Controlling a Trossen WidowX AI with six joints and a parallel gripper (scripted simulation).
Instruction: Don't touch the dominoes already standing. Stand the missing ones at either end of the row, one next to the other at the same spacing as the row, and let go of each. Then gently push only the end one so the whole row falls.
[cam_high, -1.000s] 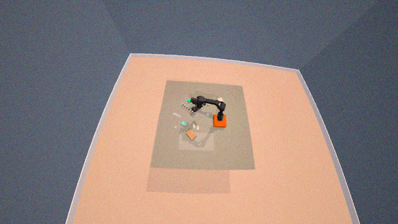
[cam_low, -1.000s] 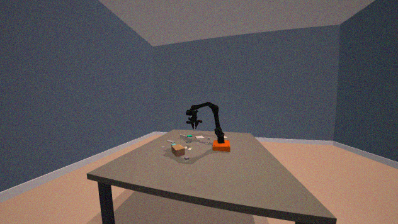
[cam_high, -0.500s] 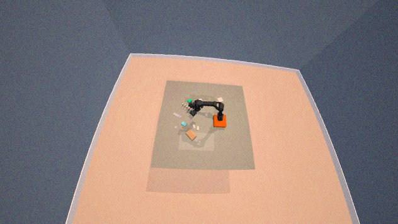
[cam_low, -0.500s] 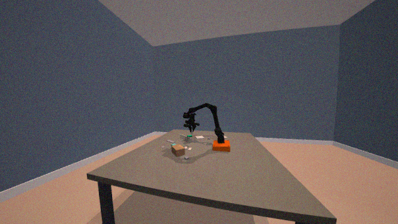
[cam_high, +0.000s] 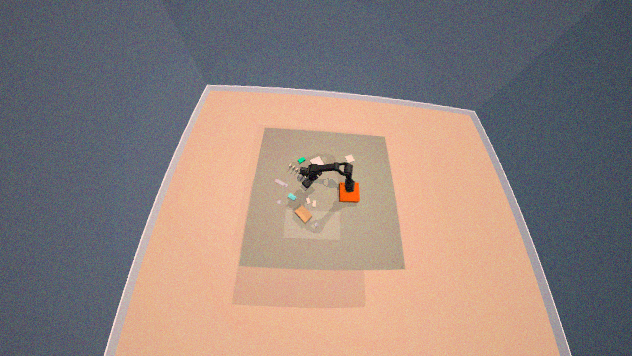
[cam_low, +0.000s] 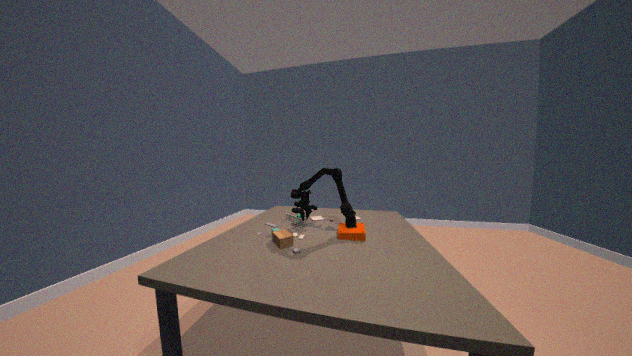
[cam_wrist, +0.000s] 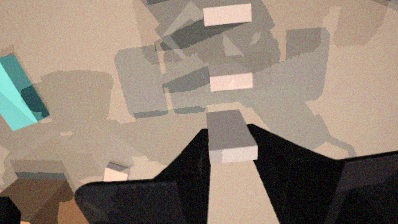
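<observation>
My gripper tip is 17 cm short of the teal block, 11 cm to the right of it and 4 cm above it. The rest, counted from my gripper tip: white flat block: 22 cm to the right, 7 cm behind, 5 cm below; then green block: 25 cm to the right, 8 cm ahead, 4 cm below; then pale flat bar: 27 cm ahead, 5 cm below, 2 cm to the right.
</observation>
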